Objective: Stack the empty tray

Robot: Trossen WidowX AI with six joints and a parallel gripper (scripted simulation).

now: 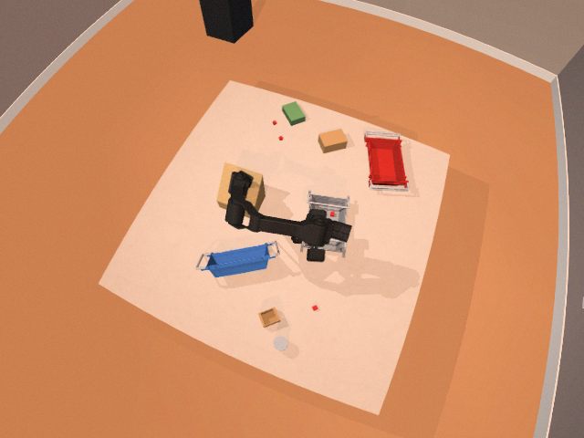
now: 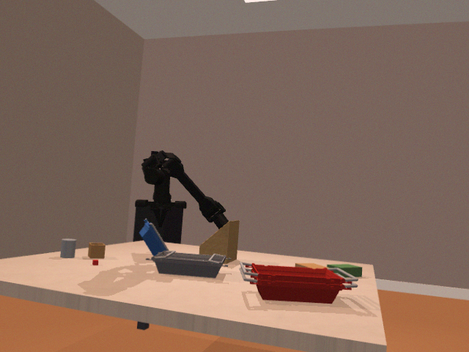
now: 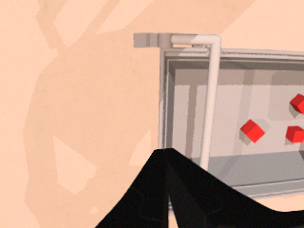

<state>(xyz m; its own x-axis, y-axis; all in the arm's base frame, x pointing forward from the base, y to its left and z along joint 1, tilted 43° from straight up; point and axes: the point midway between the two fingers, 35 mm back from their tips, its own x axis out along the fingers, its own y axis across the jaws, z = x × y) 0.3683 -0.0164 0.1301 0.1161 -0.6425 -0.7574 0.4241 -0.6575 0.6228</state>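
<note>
The blue tray is 25 cm behind my gripper tip, 17 cm to the right of it and 8 cm below it. From my gripper tip the other things lie so: grey cylinder (38 cm to the right, 12 cm below, 7 cm ahead); then brown box (32 cm to the right, 14 cm below, 2 cm behind); then red cube (19 cm to the right, 15 cm below, 11 cm ahead).
</note>
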